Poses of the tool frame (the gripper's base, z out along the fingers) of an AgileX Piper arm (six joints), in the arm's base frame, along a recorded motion.
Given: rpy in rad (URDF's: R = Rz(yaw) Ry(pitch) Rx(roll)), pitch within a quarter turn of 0, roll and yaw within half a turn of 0; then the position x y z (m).
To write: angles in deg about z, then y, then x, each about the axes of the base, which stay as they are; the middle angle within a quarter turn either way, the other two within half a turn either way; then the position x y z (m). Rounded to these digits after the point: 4 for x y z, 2 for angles.
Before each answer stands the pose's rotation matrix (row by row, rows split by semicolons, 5 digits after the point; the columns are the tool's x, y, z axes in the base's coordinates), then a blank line. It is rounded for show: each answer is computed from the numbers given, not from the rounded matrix.
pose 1, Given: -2.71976 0.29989 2.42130 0.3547 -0.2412 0.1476
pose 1, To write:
-0.71807 0.69269 -0.06749; 0.63017 0.60595 -0.48551; -0.29542 -0.39116 -0.87162

-136.03 -3.87 150.88 0.3547 -0.2412 0.1476
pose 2, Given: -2.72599 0.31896 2.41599 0.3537 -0.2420 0.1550
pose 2, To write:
-0.71037 0.70181 -0.05330; 0.63012 0.60040 -0.49241; -0.31358 -0.38338 -0.86873

-135.35 -3.06 150.45 0.3537 -0.2420 0.1550
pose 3, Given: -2.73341 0.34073 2.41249 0.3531 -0.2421 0.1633
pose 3, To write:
-0.70290 0.71039 -0.03570; 0.62790 0.59613 -0.50037; -0.33418 -0.37412 -0.86508

-134.70 -2.05 149.95 0.3531 -0.2421 0.1633
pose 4, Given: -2.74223 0.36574 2.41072 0.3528 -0.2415 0.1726
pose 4, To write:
-0.69534 0.71854 -0.01421; 0.62337 0.59317 -0.50947; -0.35764 -0.36311 -0.86037

-134.06 -0.81 149.37 0.3528 -0.2415 0.1726
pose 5, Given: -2.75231 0.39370 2.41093 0.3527 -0.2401 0.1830
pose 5, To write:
-0.68776 0.72586 0.01103; 0.61631 0.59185 -0.51950; -0.38361 -0.35049 -0.85440

-133.46 0.63 148.70 0.3527 -0.2401 0.1830
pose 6, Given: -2.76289 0.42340 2.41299 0.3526 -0.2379 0.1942
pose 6, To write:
-0.68022 0.73199 0.03866; 0.60703 0.59210 -0.53003; -0.41086 -0.33707 -0.84710

-132.90 2.22 147.97 0.3526 -0.2379 0.1942
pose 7, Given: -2.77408 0.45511 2.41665 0.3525 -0.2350 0.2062
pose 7, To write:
-0.67235 0.73703 0.06881; 0.59560 0.59383 -0.54095; -0.43956 -0.32272 -0.83823

-132.37 3.95 147.16 0.3525 -0.2350 0.2062
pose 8, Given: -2.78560 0.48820 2.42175 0.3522 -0.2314 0.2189
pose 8, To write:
-0.66407 0.74085 0.10079; 0.58225 0.59700 -0.55189; -0.46904 -0.30781 -0.82780

-131.87 5.78 146.31 0.3522 -0.2314 0.2189
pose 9, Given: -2.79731 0.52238 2.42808 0.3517 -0.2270 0.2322
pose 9, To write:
-0.65523 0.74341 0.13419; 0.56721 0.60148 -0.56258; -0.49894 -0.29251 -0.81578

-131.39 7.71 145.41 0.3517 -0.2270 0.2322
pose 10, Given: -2.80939 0.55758 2.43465 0.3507 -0.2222 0.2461
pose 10, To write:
-0.64519 0.74521 0.16851; 0.55114 0.60670 -0.57286; -0.52913 -0.27673 -0.80215

-130.89 9.70 144.47 0.3507 -0.2222 0.2461
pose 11, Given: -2.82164 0.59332 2.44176 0.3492 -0.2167 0.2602
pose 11, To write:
-0.63421 0.74592 0.20341; 0.53401 0.61286 -0.58244; -0.55912 -0.26077 -0.78701

-130.37 11.74 143.50 0.3492 -0.2167 0.2602
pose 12, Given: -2.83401 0.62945 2.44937 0.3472 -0.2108 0.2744
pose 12, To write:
-0.62229 0.74550 0.23870; 0.51593 0.61994 -0.59117; -0.58870 -0.24473 -0.77041

-129.85 13.81 142.50 0.3472 -0.2108 0.2744
